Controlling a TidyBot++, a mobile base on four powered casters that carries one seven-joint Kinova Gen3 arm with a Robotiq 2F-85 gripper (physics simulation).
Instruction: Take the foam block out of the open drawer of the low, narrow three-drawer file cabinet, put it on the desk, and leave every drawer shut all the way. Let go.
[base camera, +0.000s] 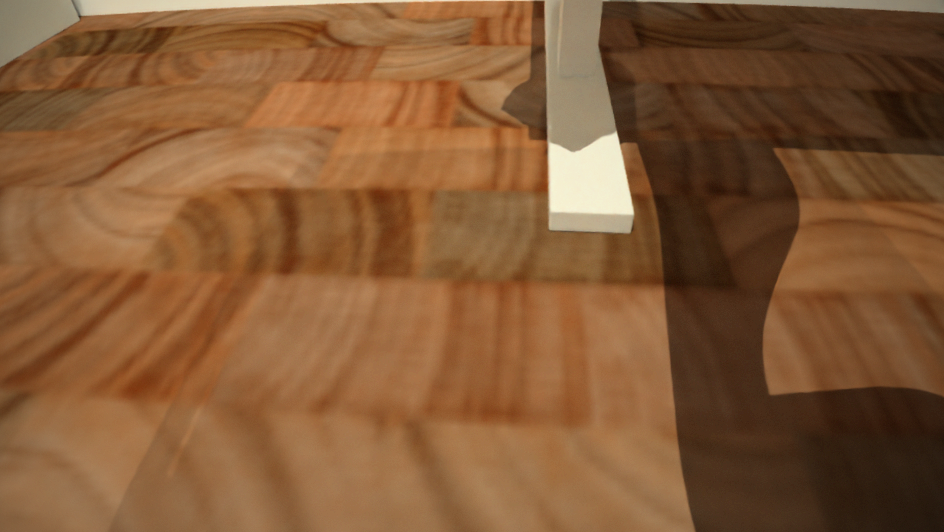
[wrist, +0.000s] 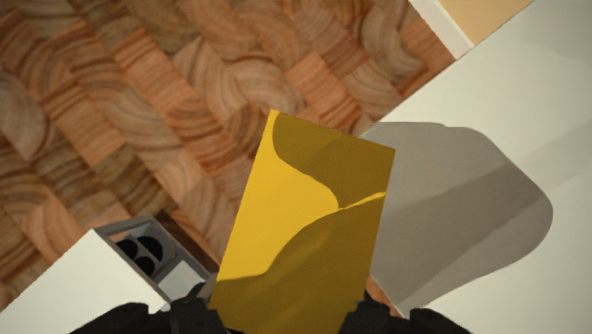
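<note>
My gripper is at (wrist: 280, 292), and there's a yellow foam block (wrist: 301, 247) too, though in the base camera view that block is out of frame. There's also a white desk (base camera: 588, 191) (wrist: 479, 221), so you get the desk from the base camera as well as from the wrist.
</note>
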